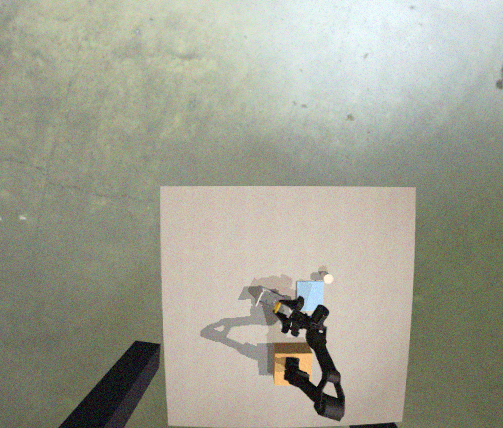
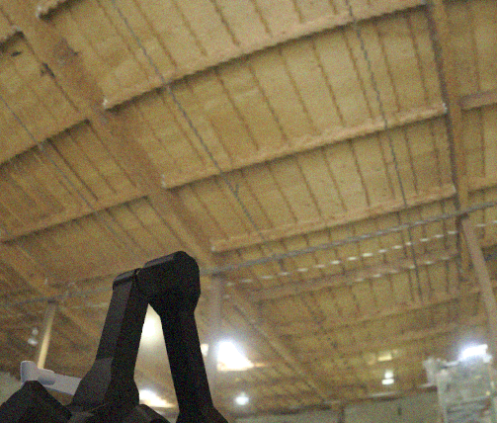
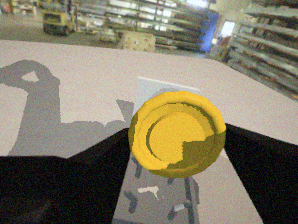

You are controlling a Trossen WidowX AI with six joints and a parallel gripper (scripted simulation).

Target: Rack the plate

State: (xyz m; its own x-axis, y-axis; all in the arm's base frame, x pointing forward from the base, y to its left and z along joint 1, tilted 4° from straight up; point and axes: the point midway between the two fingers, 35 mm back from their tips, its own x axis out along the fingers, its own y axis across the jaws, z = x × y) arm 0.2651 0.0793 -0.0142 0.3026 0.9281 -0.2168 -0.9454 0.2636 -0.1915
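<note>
My gripper tip is now 2 cm to the right of the grey dish rack and 5 cm above it. The rest, counted from my gripper tip: yellow plate (1 cm to the right); blue spoon (7 cm behind, 20 cm to the right, 7 cm below); light blue mat (3 cm ahead, 18 cm to the right, 8 cm below).
</note>
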